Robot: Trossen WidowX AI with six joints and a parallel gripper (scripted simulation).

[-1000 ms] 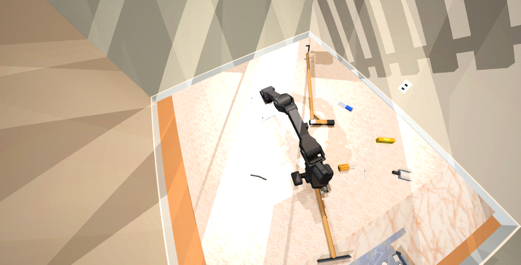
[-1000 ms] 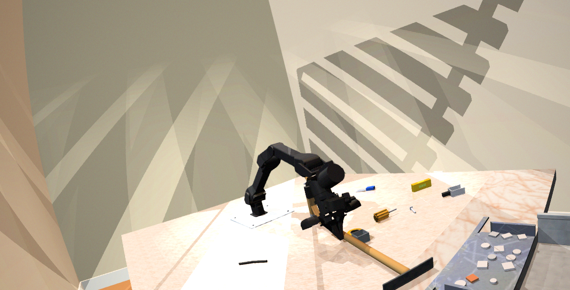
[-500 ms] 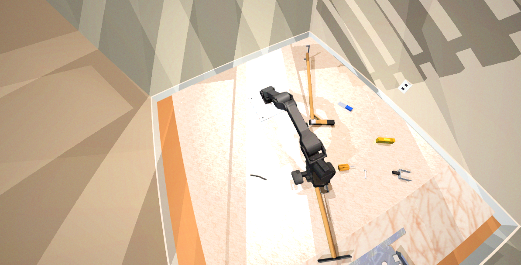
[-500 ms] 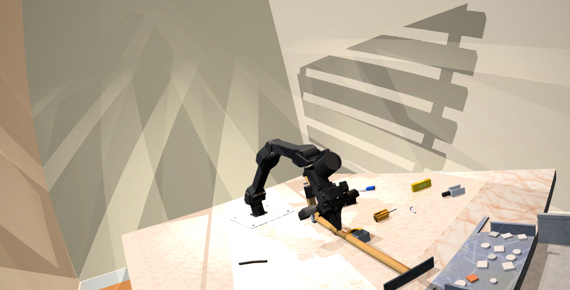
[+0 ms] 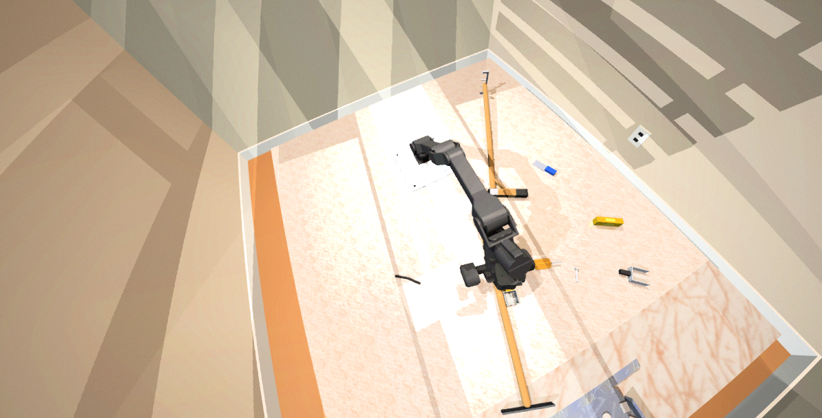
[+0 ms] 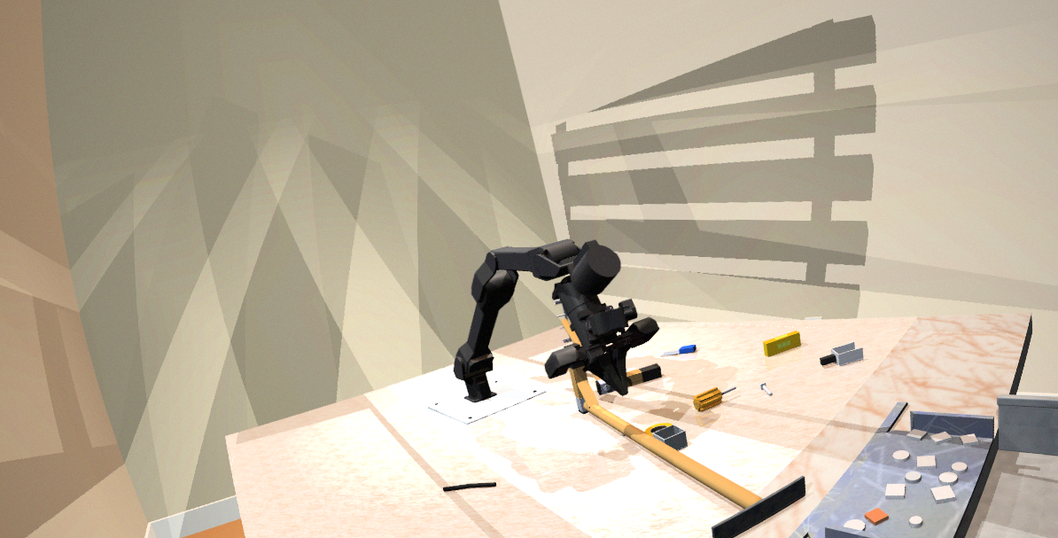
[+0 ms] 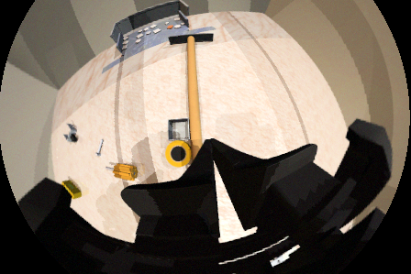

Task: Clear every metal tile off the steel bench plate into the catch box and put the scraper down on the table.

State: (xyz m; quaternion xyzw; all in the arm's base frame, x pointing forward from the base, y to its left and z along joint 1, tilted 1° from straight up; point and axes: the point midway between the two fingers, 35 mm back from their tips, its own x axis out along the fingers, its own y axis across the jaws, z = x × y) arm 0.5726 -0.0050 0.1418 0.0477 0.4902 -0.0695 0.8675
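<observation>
My gripper tip is 2 cm short of the long scraper, 1 cm to the right of it and 5 cm above it. Round my gripper tip: grey box (4 cm ahead, 4 cm to the left, 10 cm below); orange screwdriver (1 cm behind, 20 cm to the left, 9 cm below); yellow tape roll (6 cm to the left, 10 cm below).
</observation>
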